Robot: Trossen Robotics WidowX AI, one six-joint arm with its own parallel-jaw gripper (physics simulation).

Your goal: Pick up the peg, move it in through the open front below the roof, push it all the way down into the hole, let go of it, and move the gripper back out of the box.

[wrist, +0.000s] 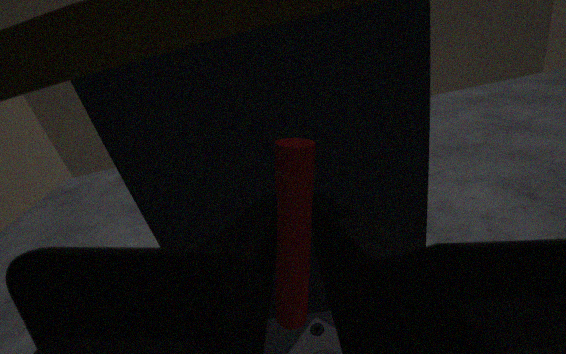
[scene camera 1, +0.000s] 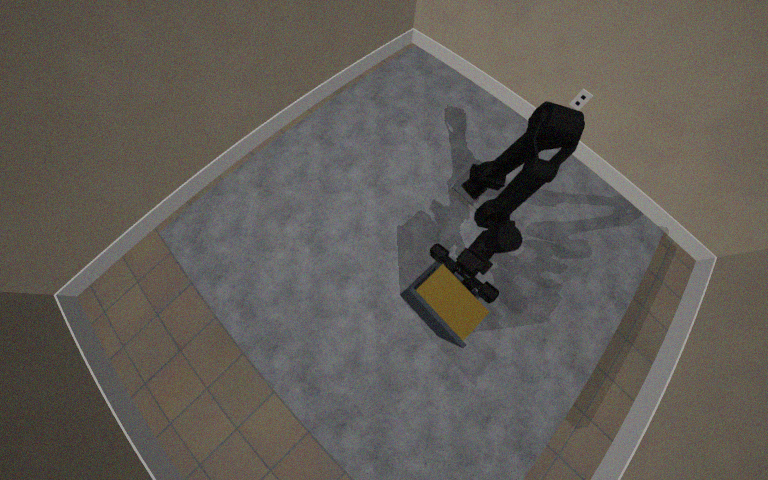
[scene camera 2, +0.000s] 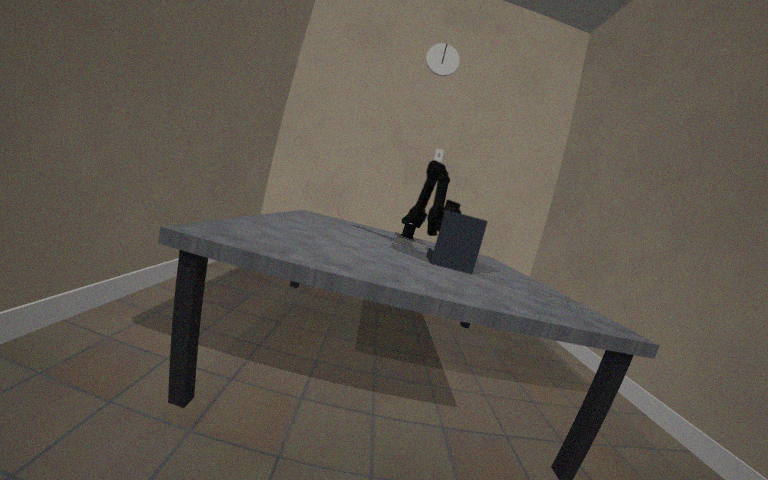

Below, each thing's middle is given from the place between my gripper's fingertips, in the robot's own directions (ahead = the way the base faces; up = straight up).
Labels:
Now: the box [wrist: 274, 331] 40 mm behind my hand, 10 mm to the left of it and 30 mm below it. The rest, counted from my hand: roof [scene camera 1: 453, 302]: 10 mm to the left, 70 mm above; back wall [scene camera 2: 460, 236]: 40 mm ahead, 20 mm to the left, 30 mm below.

